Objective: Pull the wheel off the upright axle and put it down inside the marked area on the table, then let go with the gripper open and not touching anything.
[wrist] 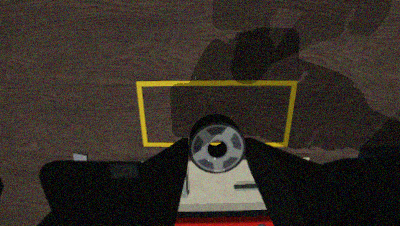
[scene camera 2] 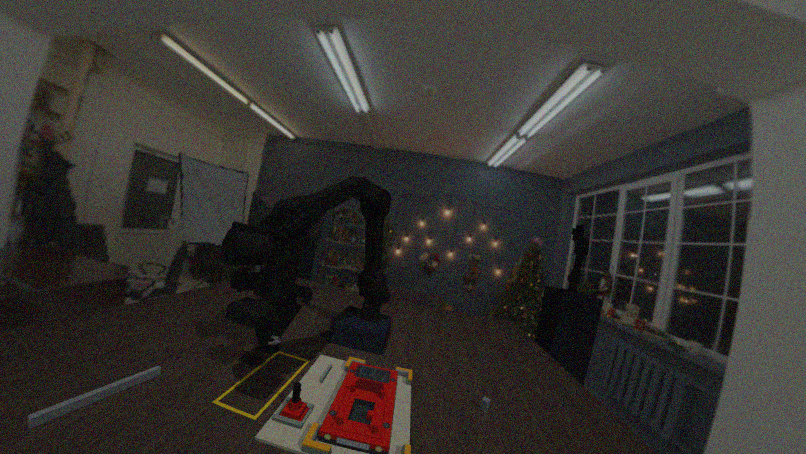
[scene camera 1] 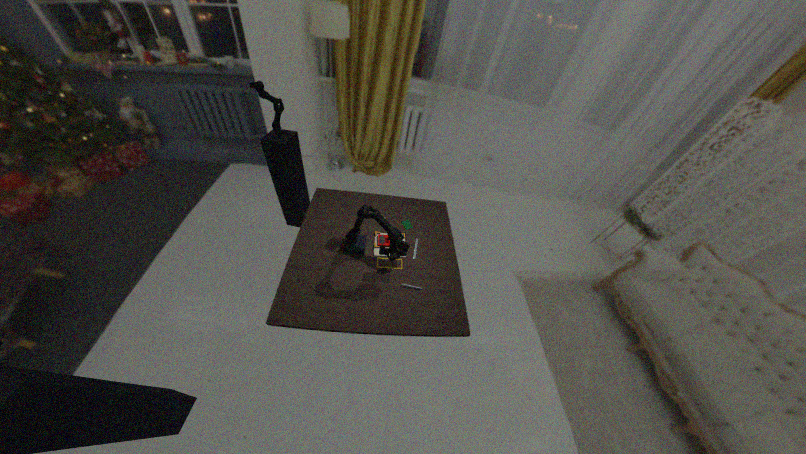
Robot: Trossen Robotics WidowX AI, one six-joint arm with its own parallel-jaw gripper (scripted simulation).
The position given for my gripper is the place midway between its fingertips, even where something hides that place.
My gripper (scene camera 2: 270,343) holds a wheel (wrist: 231,151).
My gripper shows as well in the wrist view (wrist: 216,143).
